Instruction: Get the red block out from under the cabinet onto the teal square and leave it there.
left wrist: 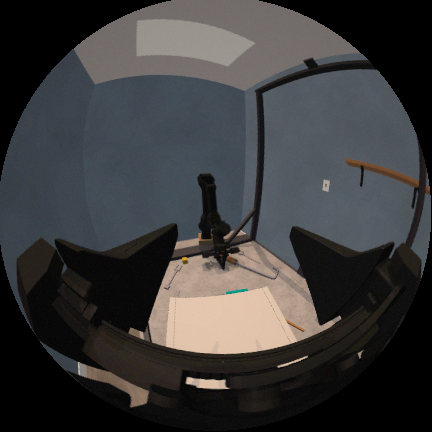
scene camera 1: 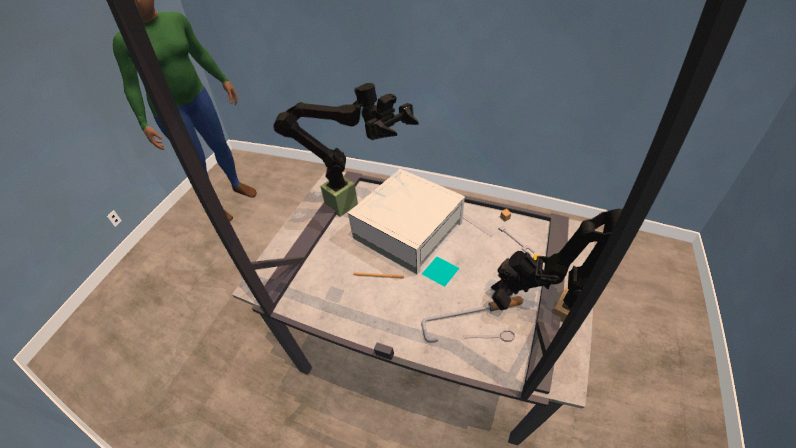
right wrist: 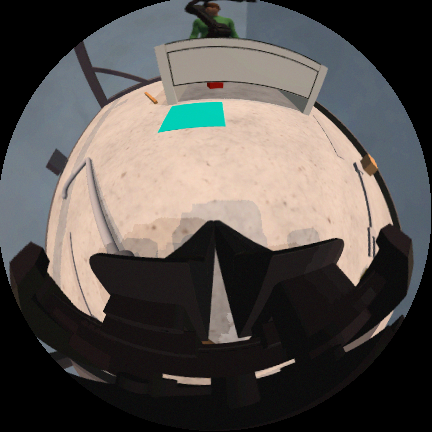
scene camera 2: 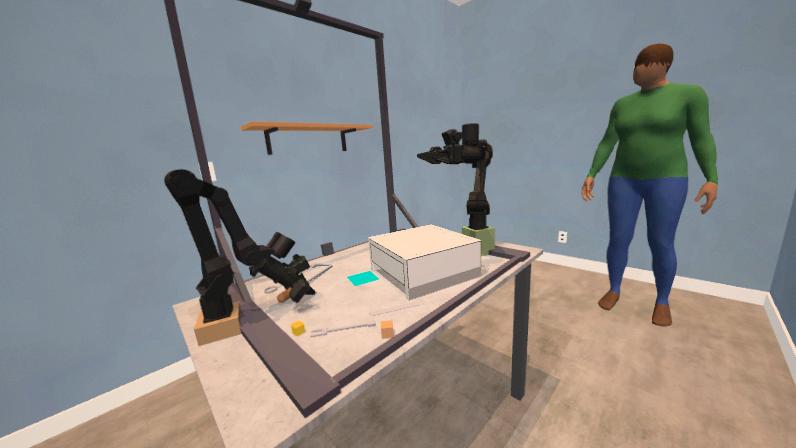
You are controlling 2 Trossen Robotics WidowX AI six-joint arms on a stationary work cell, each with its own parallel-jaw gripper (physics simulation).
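Frame: origin at the left arm's base, x left, y back, z up, level; metres.
Where they show: left gripper, fingertip midpoint: [left wrist: 236, 231] [scene camera 1: 407, 128] [scene camera 2: 421, 155]; right gripper, fingertip midpoint: [left wrist: 223, 268] [scene camera 1: 491, 287] [right wrist: 213, 225] [scene camera 2: 314, 293]; left arm's base at its link origin: [scene camera 1: 337, 184] [scene camera 2: 478, 227]; right arm's base at its link origin: [left wrist: 205, 236] [scene camera 2: 218, 314].
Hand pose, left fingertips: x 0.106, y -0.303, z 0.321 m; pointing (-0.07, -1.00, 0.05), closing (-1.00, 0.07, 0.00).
Each offset is from my left fingertips to the top centre of the thing. "spot": to the spot under its first point.
The red block @(dy -0.048, dx -0.082, dz -0.400 m) [right wrist: 215, 85] lies under the white cabinet @(dy -0.007, dx -0.028, dz -0.298 m) [scene camera 1: 412, 208] [scene camera 2: 426, 244] [left wrist: 225, 320] [right wrist: 245, 65], seen through its low front opening; the scene views do not show it. The teal square @(spot: dy -0.224, dx -0.099, dz -0.433 m) [scene camera 1: 440, 271] [scene camera 2: 363, 278] [left wrist: 237, 291] [right wrist: 195, 117] lies bare before that opening. A grey hooked rod [scene camera 1: 456, 315] [left wrist: 257, 271] [right wrist: 100, 205] with a wooden handle @(dy -0.476, dx -0.075, dz -0.399 m) [scene camera 1: 516, 301] [scene camera 2: 284, 294] lies on the table. My right gripper [scene camera 1: 503, 304] [scene camera 2: 311, 292] [right wrist: 213, 225] is shut and empty, low by the handle. My left gripper [scene camera 1: 405, 128] [scene camera 2: 420, 155] is open and empty, high above the cabinet.
An orange stick @(dy -0.077, dx -0.256, dz -0.426 m) [scene camera 1: 378, 274] lies left of the teal square in scene camera 1. A ring-ended rod @(dy -0.504, dx -0.195, dz -0.425 m) [scene camera 1: 481, 336] lies near the hooked rod. A forked rod @(dy -0.351, dx +0.199, dz -0.425 m) [scene camera 2: 345, 328], a yellow cube @(dy -0.464, dx +0.159, dz -0.409 m) [scene camera 2: 298, 328], an orange cube @(dy -0.253, dx +0.275, dz -0.404 m) [scene camera 2: 386, 329] and a thin strip @(dy -0.192, dx +0.167, dz -0.432 m) [scene camera 2: 394, 309] lie on the table's other side.
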